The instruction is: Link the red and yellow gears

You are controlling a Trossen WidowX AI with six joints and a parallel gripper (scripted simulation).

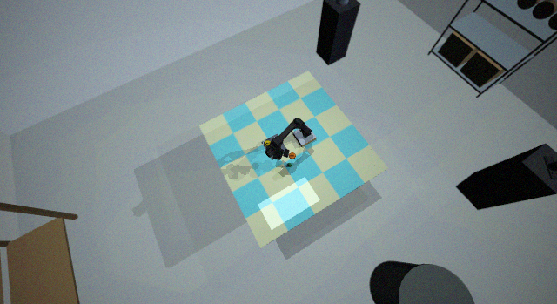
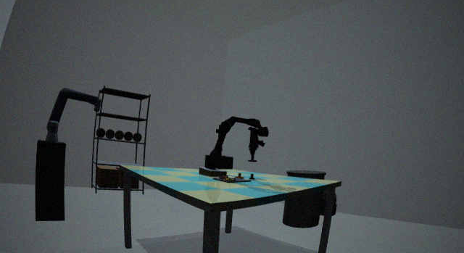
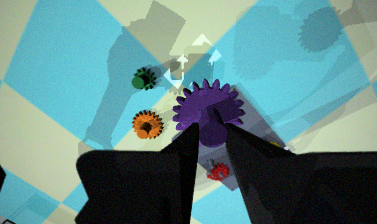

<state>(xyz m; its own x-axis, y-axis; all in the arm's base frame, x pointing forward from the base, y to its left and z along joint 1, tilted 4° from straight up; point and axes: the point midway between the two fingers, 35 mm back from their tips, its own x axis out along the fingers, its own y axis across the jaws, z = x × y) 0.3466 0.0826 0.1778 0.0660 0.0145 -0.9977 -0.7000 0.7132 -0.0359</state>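
Now: the red gear 11 cm behind my gripper tip, 17 cm to the right of it and 15 cm below it. From my gripper tip the other things lie so: purple gear 1 cm below; orange gear 14 cm behind, 2 cm to the left, 15 cm below; green gear 6 cm behind, 8 cm to the left, 15 cm below.
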